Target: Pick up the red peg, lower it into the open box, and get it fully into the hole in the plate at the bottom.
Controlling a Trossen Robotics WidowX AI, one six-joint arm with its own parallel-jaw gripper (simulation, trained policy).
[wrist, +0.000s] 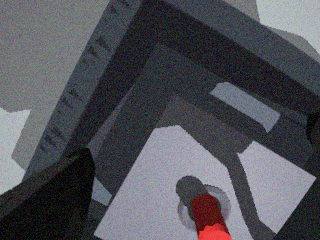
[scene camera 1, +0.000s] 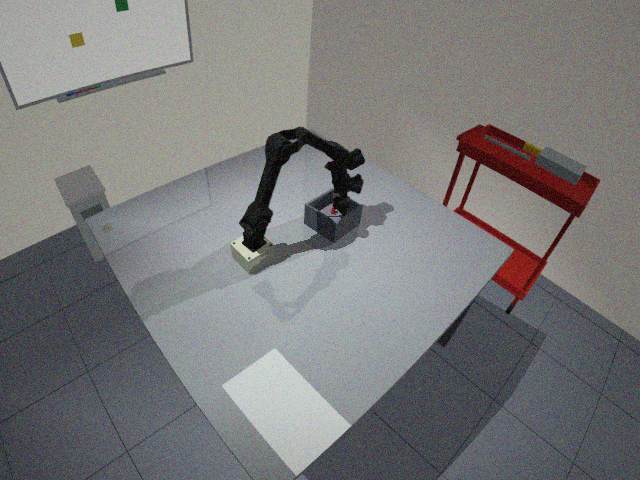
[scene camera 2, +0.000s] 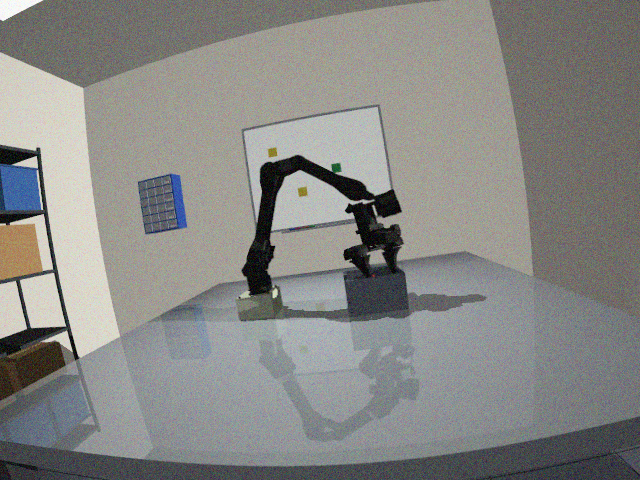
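Scene camera 2 shows the gripper (scene camera 2: 383,277). Scene camera 2 does not show a pale plate, which is hidden by a dark grey box. The wrist view shows the gripper (wrist: 200,141) and the pale plate (wrist: 187,152). Scene camera 1 shows the gripper (scene camera 1: 345,208).
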